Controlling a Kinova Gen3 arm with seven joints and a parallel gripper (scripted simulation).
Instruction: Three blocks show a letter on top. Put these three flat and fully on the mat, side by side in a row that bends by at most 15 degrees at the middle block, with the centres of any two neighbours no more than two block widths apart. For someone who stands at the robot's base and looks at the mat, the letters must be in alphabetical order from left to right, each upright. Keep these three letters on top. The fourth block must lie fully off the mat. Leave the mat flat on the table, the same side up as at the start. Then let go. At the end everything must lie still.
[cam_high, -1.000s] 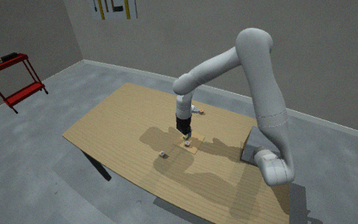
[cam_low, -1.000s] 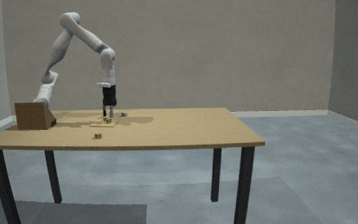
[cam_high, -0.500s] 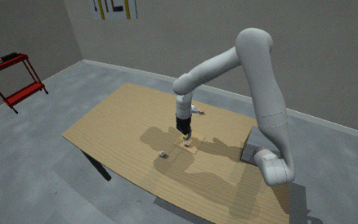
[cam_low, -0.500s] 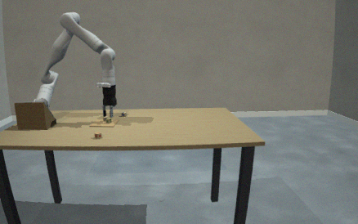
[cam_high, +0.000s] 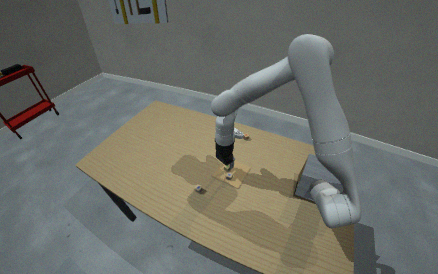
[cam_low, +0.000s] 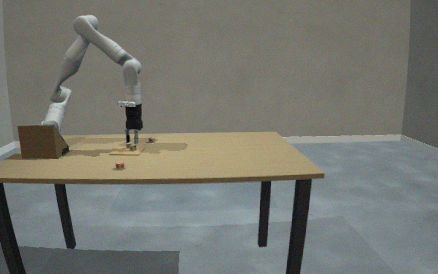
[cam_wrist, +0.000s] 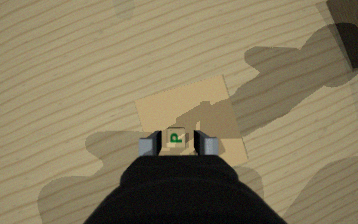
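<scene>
Right now my hand is 4 cm above the green P block. The rest, counted from my hand: blue K block 4 cm to the left, 4 cm below, 3 cm behind; tan mat 5 cm below, 2 cm behind; blue R block 16 cm to the left, 7 cm ahead, 4 cm below.
</scene>
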